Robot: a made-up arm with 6 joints.
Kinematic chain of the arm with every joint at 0, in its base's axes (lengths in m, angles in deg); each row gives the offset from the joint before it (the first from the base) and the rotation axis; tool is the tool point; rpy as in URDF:
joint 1: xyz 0 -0.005 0.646 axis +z
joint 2: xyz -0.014 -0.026 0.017 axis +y
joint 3: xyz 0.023 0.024 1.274 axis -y
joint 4: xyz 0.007 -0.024 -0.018 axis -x
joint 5: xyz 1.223 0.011 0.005 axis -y
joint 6: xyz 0 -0.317 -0.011 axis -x
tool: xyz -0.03 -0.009 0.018 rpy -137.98 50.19 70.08
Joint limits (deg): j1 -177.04..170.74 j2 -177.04..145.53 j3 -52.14..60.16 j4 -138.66..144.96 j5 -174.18..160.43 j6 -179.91..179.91
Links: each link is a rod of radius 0.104 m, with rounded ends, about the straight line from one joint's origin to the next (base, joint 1, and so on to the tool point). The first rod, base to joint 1, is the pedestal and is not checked.
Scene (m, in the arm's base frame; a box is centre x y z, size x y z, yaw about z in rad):
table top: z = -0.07
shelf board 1: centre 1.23 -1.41 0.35 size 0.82 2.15 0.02 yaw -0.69
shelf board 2: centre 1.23 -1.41 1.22 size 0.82 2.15 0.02 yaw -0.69
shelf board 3: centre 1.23 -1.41 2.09 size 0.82 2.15 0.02 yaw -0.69
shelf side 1: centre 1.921 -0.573 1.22 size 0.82 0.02 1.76 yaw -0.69
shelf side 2: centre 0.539 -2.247 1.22 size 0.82 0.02 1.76 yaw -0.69
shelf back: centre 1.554 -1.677 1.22 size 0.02 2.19 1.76 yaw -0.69
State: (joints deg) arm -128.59 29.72 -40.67 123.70 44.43 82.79
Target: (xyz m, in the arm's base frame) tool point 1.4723 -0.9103 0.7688
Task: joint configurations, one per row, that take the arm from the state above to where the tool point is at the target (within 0.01 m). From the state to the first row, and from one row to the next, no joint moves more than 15 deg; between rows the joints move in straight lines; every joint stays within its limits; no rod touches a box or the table.
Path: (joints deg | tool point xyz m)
1: -115.46 31.28 -36.68 124.83 44.43 82.70 | -0.4588 -1.2623 0.7055
2: -102.34 32.85 -32.69 125.96 44.43 82.60 | -0.1716 -1.4026 0.7142
3: -89.21 34.41 -28.71 127.09 44.43 82.51 | 0.1561 -1.4726 0.7238
4: -76.09 35.97 -24.72 128.22 44.43 82.42 | 0.5056 -1.4617 0.7341
5: -62.96 37.53 -20.73 129.35 44.43 82.32 | 0.8565 -1.3636 0.7452
6: -49.84 39.10 -16.74 130.47 44.43 82.23 | 1.1861 -1.1782 0.7566
7: -36.71 40.66 -12.75 131.60 44.43 82.14 | 1.4724 -0.9103 0.7688

